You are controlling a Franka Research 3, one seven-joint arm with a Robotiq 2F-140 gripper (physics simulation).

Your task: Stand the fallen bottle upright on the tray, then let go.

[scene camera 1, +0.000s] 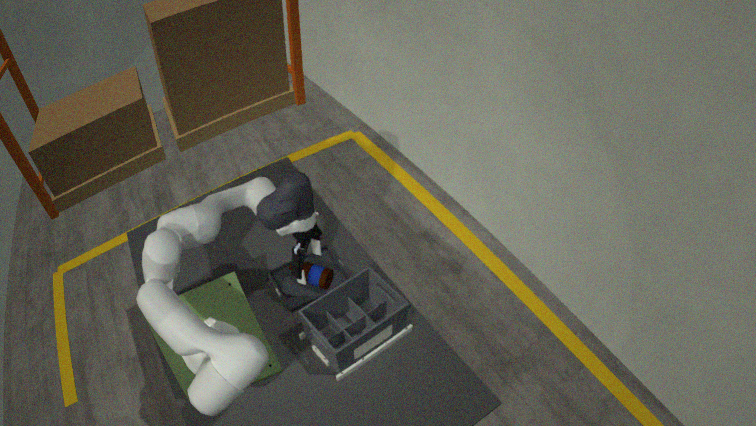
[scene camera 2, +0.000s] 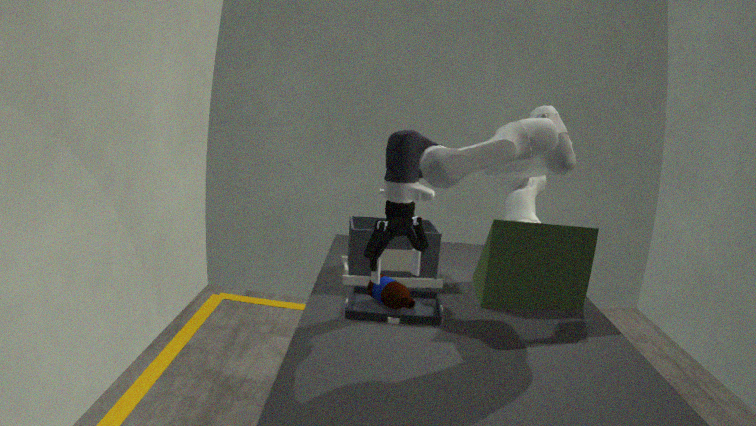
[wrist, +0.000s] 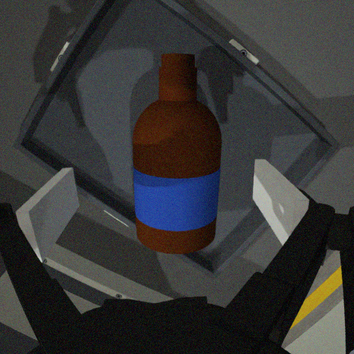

Labels:
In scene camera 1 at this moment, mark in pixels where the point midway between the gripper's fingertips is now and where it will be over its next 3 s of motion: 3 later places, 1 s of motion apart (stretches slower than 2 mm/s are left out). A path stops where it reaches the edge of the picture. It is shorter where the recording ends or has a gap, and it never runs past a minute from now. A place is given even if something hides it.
My gripper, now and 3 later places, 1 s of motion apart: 309, 268; 310, 274; 310, 274; 307, 249

